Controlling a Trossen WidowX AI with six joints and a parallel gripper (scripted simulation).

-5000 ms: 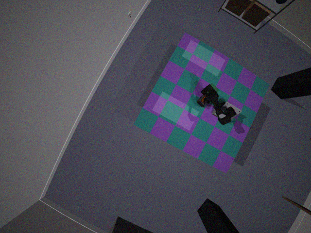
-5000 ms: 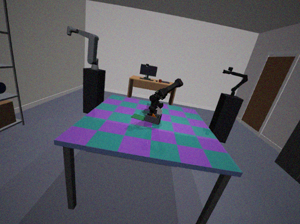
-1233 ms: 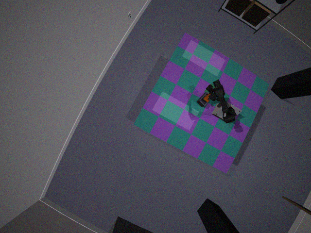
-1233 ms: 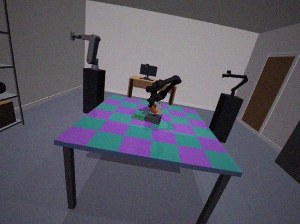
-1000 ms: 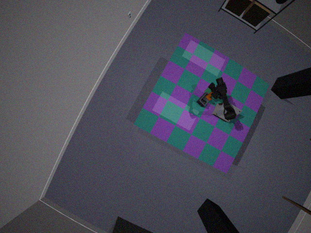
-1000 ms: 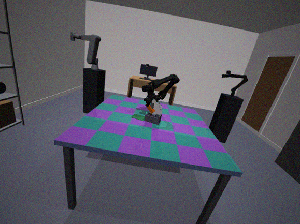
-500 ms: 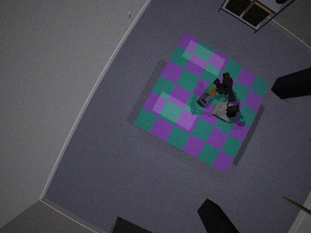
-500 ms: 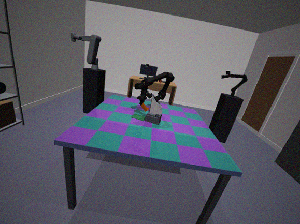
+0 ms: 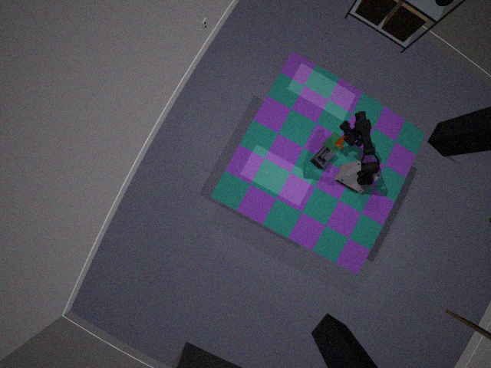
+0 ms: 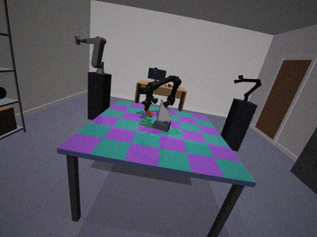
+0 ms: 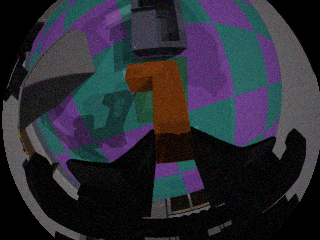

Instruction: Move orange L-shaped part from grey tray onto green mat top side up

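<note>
The green mat lies 16 cm below my gripper tip and 2 cm to the left of it. Also, from my gripper tip: orange L-shaped part 3 cm to the left, 3 cm below, 1 cm behind.
</note>
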